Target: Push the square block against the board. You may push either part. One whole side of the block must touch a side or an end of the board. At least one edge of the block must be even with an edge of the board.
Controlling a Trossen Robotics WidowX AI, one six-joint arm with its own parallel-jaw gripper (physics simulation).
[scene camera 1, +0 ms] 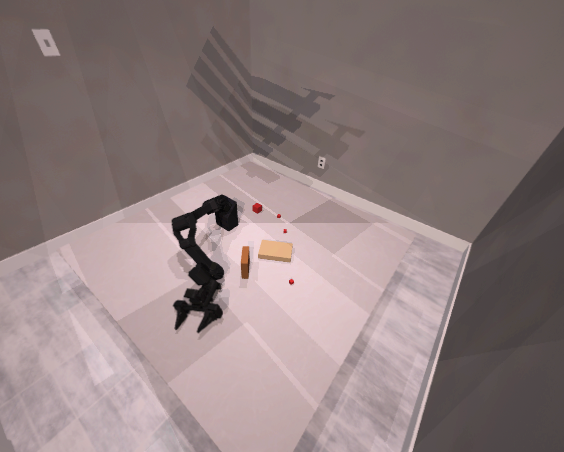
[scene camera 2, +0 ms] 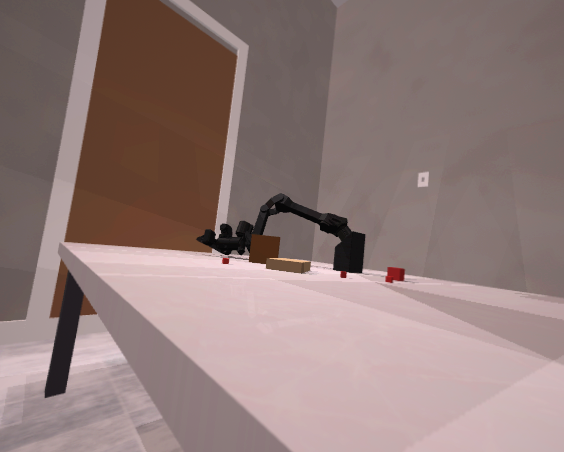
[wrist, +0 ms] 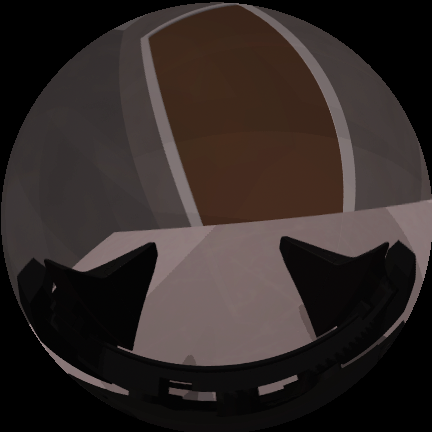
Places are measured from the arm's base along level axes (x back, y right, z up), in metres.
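Pixels of known places: gripper, fingertip midpoint: (scene camera 1: 186, 331) (scene camera 2: 202, 242) (wrist: 218, 246); arm's base at its link origin: (scene camera 1: 224, 206) (scene camera 2: 349, 241).
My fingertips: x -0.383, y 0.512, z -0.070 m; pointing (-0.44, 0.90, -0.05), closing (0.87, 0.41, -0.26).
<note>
For each thing: its top centre in the pictures, then the offset to it from my fingertips.
- square block at its top centre: (scene camera 2: 266, 235) (scene camera 1: 245, 254) dz +0.051, dx +0.074, dy -0.357 m
- board at its top centre: (scene camera 2: 290, 259) (scene camera 1: 275, 248) dz -0.022, dx +0.042, dy -0.532 m
- larger red cube at its top centre: (scene camera 2: 396, 267) (scene camera 1: 257, 205) dz -0.012, dx +0.349, dy -0.721 m
- small red cube at its top centre: (scene camera 2: 225, 258) (scene camera 1: 291, 280) dz -0.036, dx -0.130, dy -0.439 m
The square block (scene camera 1: 245, 262) (scene camera 2: 264, 249) is orange-brown and thin and stands upright on a narrow edge. The board (scene camera 1: 275, 250) (scene camera 2: 287, 265) is tan and rectangular and lies flat, to the right of the block in scene camera 1. A narrow gap shows between them there. My gripper (scene camera 1: 187, 330) (scene camera 2: 211, 235) (wrist: 218, 246) is open with nothing between its fingers. It is toward the lower left of the block in scene camera 1, apart from both parts, with its fingertips pointing away from them. The block and the board do not show in the wrist view.
A larger red cube (scene camera 1: 257, 208) (scene camera 2: 395, 273) sits near the arm's base (scene camera 1: 227, 218) (scene camera 2: 356, 252). Small red cubes (scene camera 1: 285, 231) (scene camera 2: 343, 274) lie beyond the board, and another small red cube (scene camera 1: 291, 281) (scene camera 2: 225, 261) lies on the near side. Table edges show in all views.
</note>
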